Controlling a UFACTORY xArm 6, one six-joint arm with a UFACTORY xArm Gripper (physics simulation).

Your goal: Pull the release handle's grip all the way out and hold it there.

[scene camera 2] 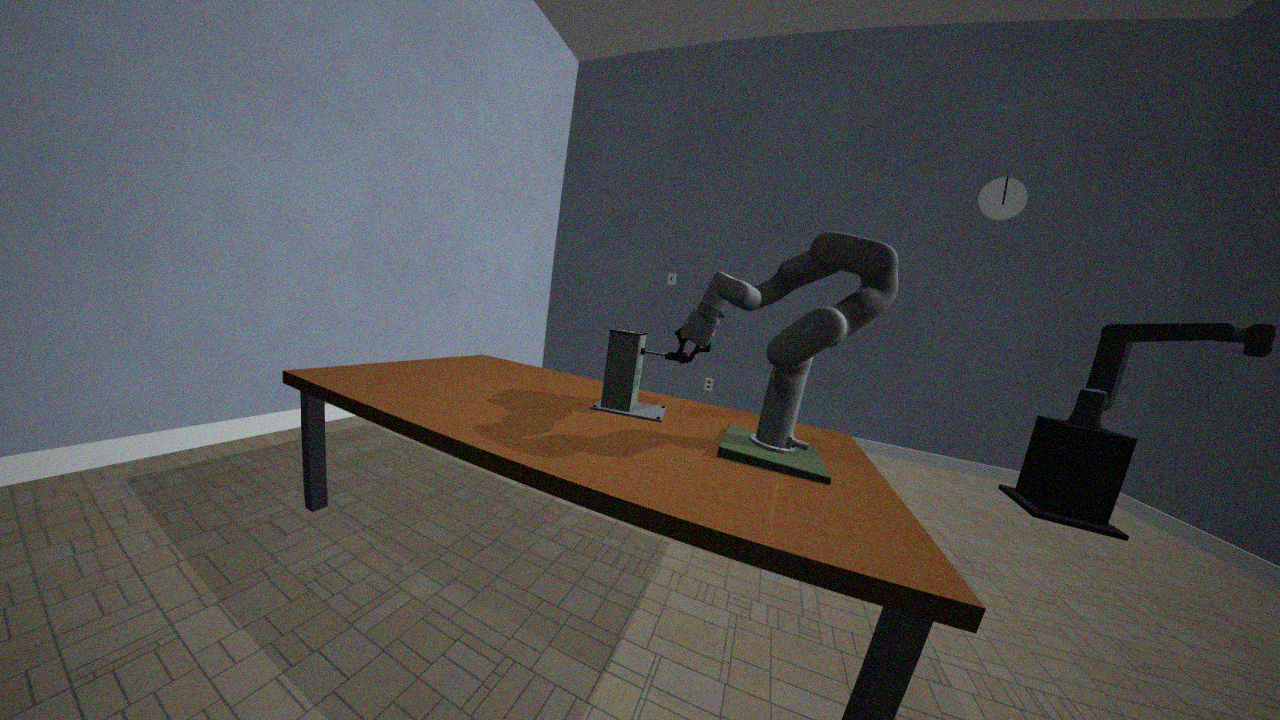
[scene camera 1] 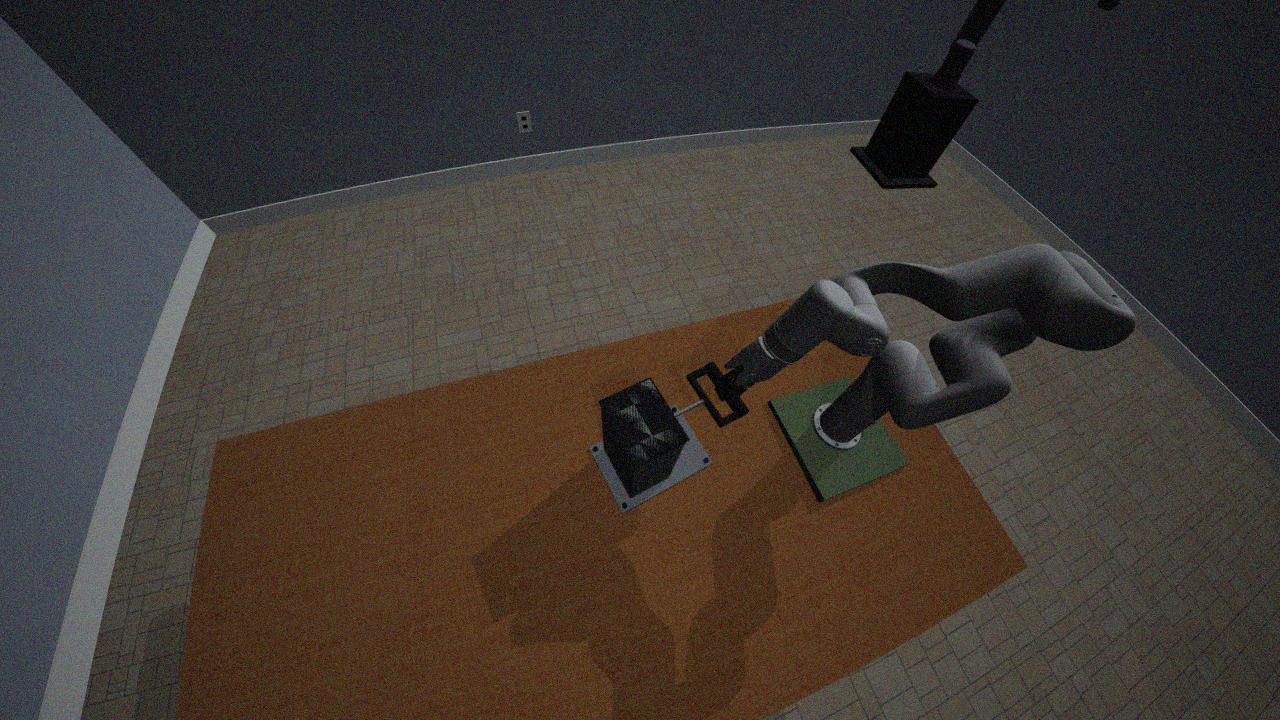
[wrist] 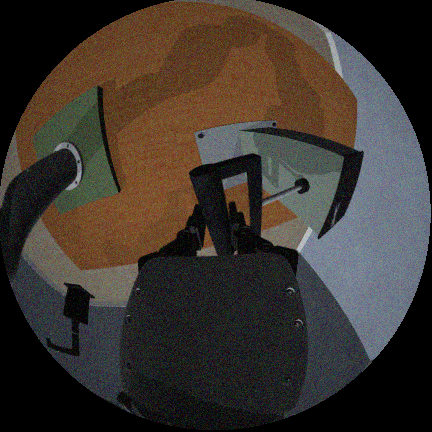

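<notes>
The release handle is a black rectangular frame (scene camera 1: 705,399) (scene camera 2: 677,357) on a thin metal rod (scene camera 1: 689,407) (scene camera 2: 655,353) (wrist: 281,194). The rod sticks out of the side of an upright box housing (scene camera 1: 640,443) (scene camera 2: 622,371) (wrist: 320,172), and a length of it shows between housing and frame. My gripper (scene camera 1: 731,382) (scene camera 2: 691,348) (wrist: 215,213) is shut on the handle's thick grip bar (wrist: 211,200), the side away from the housing, with one finger on each side. The lower part of the bar is hidden behind the gripper body in the wrist view.
The housing stands on a grey plate (scene camera 1: 687,462) (scene camera 2: 648,411) (wrist: 217,141) bolted to the orange-brown table (scene camera 1: 358,537) (scene camera 2: 420,385). My arm's green base board (scene camera 1: 881,461) (wrist: 90,112) is beside it. A dark arm on a pedestal (scene camera 1: 917,129) (scene camera 2: 1074,470) stands off the table.
</notes>
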